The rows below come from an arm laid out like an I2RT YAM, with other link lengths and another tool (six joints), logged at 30 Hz.
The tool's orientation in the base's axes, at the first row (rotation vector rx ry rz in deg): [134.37, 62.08, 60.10]
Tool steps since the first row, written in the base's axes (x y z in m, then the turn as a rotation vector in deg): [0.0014, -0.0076, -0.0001, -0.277, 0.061, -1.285]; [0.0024, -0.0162, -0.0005, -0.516, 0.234, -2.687]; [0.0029, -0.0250, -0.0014, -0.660, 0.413, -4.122]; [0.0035, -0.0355, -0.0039, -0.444, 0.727, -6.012]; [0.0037, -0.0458, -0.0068, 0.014, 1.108, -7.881]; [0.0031, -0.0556, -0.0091, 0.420, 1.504, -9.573]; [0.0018, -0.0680, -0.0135, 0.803, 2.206, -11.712]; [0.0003, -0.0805, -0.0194, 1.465, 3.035, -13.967]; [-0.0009, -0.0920, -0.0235, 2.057, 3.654, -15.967]
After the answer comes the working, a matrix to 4 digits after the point.
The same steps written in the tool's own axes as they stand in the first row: [-0.0052, 0.0056, 0.0012, -0.689, -0.917, 0.646]; [-0.0116, 0.0114, 0.0023, -1.331, -1.954, 1.396]; [-0.0185, 0.0168, 0.0033, -1.944, -2.967, 2.240]; [-0.0275, 0.0224, 0.0055, -2.516, -4.146, 3.654]; [-0.0366, 0.0275, 0.0076, -2.921, -5.235, 5.234]; [-0.0455, 0.0322, 0.0088, -3.253, -6.258, 6.658]; [-0.0576, 0.0370, 0.0108, -3.576, -7.748, 8.359]; [-0.0706, 0.0410, 0.0137, -3.736, -9.245, 10.345]; [-0.0819, 0.0454, 0.0156, -3.964, -10.495, 12.110]
The tool's axes in the first row as the columns of a matrix, in the base's axes (rounded; the answer above uses it unrounded):
[0.4330, 0.5033, 0.7478]
[0.7637, -0.6455, -0.0077]
[0.4788, 0.5744, -0.6639]

